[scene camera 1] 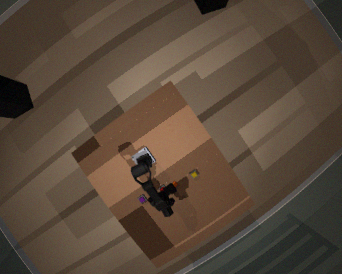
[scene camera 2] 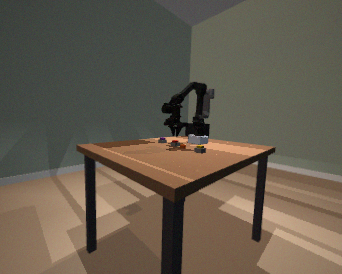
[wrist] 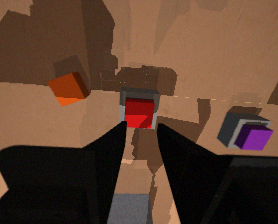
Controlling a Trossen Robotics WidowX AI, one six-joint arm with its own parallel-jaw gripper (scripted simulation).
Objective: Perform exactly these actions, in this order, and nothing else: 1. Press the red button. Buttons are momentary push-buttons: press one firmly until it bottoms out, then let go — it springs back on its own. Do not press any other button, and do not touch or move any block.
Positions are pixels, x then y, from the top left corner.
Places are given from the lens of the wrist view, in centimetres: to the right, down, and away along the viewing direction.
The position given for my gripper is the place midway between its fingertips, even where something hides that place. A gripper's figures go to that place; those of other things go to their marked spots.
my gripper (wrist: 142, 126): 0, 1, 11
orange block (wrist: 69, 88): -8, -3, 14
